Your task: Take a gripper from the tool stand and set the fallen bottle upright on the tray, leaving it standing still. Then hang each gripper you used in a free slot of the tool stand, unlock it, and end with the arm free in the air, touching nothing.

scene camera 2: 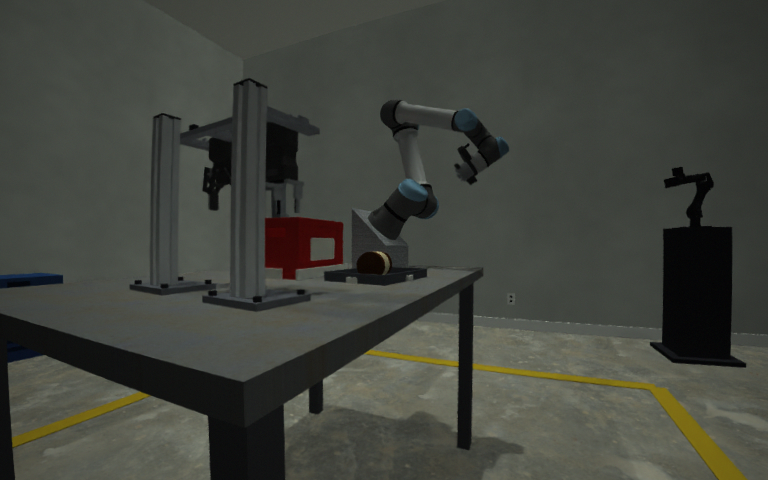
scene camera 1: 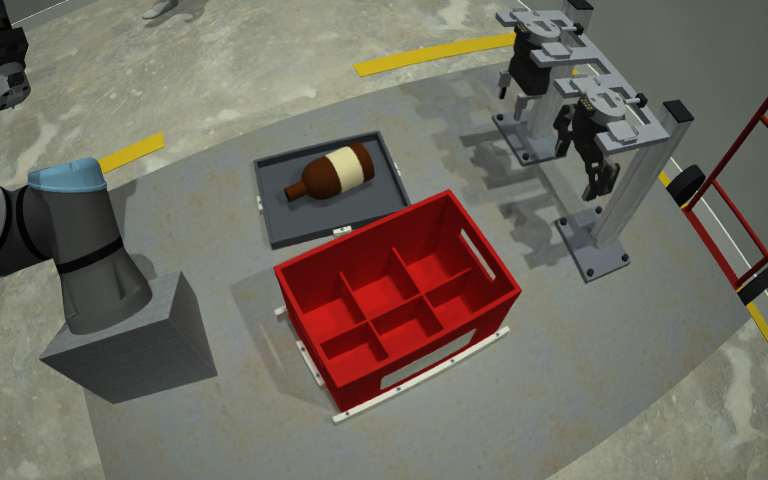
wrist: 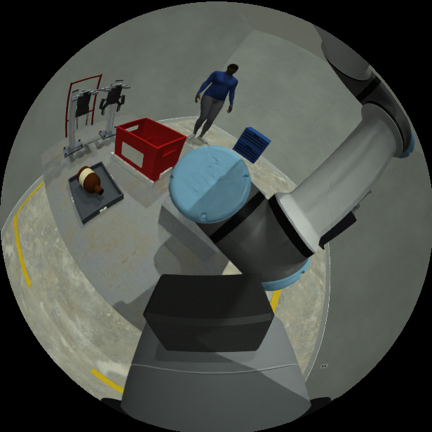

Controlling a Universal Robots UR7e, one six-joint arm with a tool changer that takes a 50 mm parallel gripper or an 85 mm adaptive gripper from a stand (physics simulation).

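Frame: origin at the arm's base, x up, y ahead, z left, level; millimetres.
Seen in the pictures: hand, tool point: [scene camera 2: 459, 175] [scene camera 1: 14, 97]; arm's base, link origin: [scene camera 2: 382, 227] [scene camera 1: 110, 311].
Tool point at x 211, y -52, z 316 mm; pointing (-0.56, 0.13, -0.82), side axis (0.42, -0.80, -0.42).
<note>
Pixels of each thing's top centre, then the offset from my tool point to it. "pt": a spot on its surface instead.
- brown bottle, top centre: [scene camera 1: 325, 164] [scene camera 2: 378, 251] dy +476, dx -300, dz -163 mm
- dark tray, surface spot: [scene camera 1: 317, 220] pt dy +433, dx -373, dz -216 mm
- red crate, top centre: [scene camera 1: 399, 280] [scene camera 2: 298, 220] dy +453, dx -203, dz -453 mm
The brown bottle [scene camera 1: 344, 169] [scene camera 2: 373, 263] [wrist: 89, 180] with a cream label lies on its side in the dark tray [scene camera 1: 317, 220] [wrist: 94, 209]. The tool stand [scene camera 1: 637, 181] [scene camera 2: 249, 198] [wrist: 72, 122] holds both grippers. The parallel gripper [scene camera 1: 510, 99] [scene camera 2: 287, 209] [wrist: 83, 121] hangs in the far slot in scene view 1, fingers apart. The adaptive gripper [scene camera 1: 576, 169] [wrist: 111, 111] hangs in the nearer slot, its fingers also apart. The arm's tool end [scene camera 1: 12, 84] [scene camera 2: 464, 169] is in the air, away from stand and bottle, and bears no gripper.
A red crate [scene camera 1: 396, 390] [scene camera 2: 286, 243] [wrist: 167, 155] with six compartments stands beside the tray, between white rails [scene camera 1: 421, 375]. The arm's grey base block [scene camera 1: 141, 356] stands at the left in scene view 1. A red cart frame [scene camera 1: 710, 249] stands beyond the tool stand. A person [wrist: 218, 90] stands behind the crate.
</note>
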